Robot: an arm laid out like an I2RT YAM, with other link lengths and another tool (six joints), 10 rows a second.
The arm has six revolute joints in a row. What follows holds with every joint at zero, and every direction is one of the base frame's.
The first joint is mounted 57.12 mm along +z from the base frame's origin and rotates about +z.
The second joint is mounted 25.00 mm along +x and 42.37 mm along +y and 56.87 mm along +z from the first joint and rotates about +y.
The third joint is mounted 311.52 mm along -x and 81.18 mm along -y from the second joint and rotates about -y.
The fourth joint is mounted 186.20 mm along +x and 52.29 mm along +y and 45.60 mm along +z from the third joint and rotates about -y.
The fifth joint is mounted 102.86 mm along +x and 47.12 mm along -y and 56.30 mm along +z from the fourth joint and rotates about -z.
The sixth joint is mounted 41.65 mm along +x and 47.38 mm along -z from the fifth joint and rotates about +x.
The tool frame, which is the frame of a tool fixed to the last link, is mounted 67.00 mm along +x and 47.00 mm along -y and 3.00 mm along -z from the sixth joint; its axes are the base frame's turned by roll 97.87, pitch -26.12 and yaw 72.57 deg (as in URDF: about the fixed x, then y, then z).
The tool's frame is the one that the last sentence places.
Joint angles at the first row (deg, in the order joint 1, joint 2, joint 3, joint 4, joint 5, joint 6):
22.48 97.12 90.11 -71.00 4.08 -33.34
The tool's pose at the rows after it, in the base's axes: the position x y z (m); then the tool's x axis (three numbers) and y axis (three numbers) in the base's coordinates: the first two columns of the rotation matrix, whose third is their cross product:
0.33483, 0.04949, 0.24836, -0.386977, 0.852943, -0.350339, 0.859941, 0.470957, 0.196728
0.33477, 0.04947, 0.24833, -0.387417, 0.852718, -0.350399, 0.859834, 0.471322, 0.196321
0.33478, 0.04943, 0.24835, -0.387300, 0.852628, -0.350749, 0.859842, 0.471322, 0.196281
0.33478, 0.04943, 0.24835, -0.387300, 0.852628, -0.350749, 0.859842, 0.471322, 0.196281
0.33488, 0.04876, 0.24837, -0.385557, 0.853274, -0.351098, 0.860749, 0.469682, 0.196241
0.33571, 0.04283, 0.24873, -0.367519, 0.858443, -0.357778, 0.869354, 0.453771, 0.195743
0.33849, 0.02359, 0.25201, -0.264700, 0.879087, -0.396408, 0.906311, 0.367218, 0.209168
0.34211, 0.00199, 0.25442, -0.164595, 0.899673, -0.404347, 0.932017, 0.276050, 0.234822
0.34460, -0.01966, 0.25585, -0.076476, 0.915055, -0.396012, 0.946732, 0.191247, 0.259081
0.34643, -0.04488, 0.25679, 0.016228, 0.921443, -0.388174, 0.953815, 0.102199, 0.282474
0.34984, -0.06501, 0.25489, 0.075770, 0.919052, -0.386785, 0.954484, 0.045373, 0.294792
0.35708, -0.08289, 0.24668, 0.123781, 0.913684, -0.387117, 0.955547, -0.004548, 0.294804
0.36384, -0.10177, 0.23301, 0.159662, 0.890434, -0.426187, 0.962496, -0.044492, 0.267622
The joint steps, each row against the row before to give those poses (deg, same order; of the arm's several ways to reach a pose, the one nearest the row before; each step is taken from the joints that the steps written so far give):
-0.02 0.00 0.00 -0.13 0.00 0.00
0.00 0.00 0.00 -0.02 0.00 -0.03
0.00 0.00 0.00 -0.01 0.02 0.00
0.00 0.00 0.00 0.00 0.00 0.00
-0.11 0.00 0.00 0.00 0.02 0.01
-0.85 0.00 0.00 0.00 0.46 0.19
-2.10 0.00 0.00 0.62 3.17 3.35
-3.30 0.00 0.00 1.20 1.13 2.23
-3.67 0.00 0.00 1.22 -0.02 1.37
-4.27 0.15 -0.01 1.40 -0.02 1.01
-3.43 0.75 0.01 1.49 0.02 -0.05
-2.99 1.97 0.00 1.96 0.02 0.00
-2.38 3.08 0.00 1.38 2.30 0.03

